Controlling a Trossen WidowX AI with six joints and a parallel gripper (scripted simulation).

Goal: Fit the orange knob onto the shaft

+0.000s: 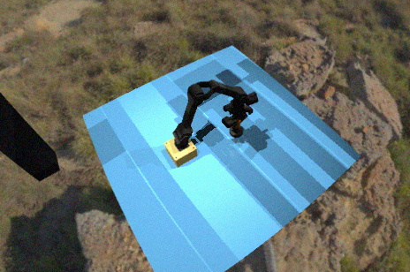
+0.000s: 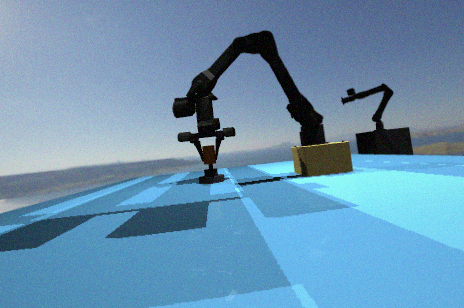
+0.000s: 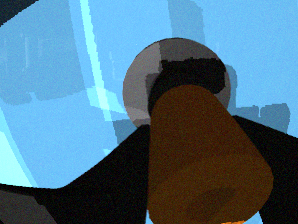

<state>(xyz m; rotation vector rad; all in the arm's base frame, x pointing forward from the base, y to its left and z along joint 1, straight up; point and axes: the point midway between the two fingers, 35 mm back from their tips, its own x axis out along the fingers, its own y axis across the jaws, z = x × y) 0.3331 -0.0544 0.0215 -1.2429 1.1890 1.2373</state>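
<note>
The orange knob is 20 mm above my gripper tip. Also, from my gripper tip: pedestal 40 mm below.
</note>
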